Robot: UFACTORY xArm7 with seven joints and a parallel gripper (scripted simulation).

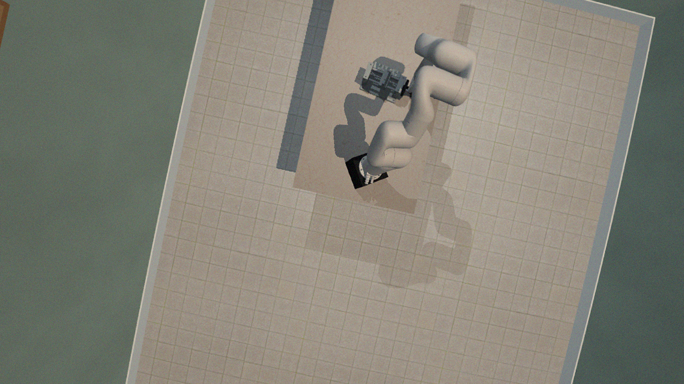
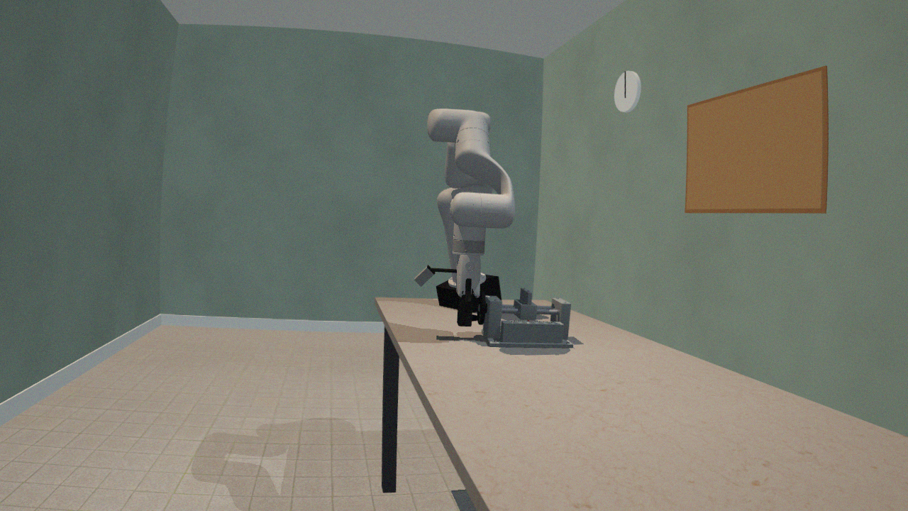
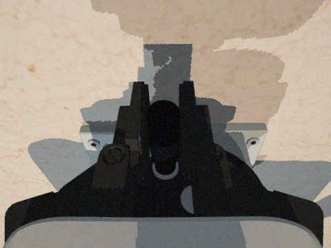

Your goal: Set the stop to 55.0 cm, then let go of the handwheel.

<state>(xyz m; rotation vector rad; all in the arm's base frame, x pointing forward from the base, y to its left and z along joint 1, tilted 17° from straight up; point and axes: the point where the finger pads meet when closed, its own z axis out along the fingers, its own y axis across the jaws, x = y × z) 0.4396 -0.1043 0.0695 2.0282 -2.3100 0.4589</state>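
The crank handle is 10 mm to the left of my hand. Also, from my hand: black handwheel: 20 mm to the left; stop block: 150 mm to the left, 40 mm above, 20 mm ahead.
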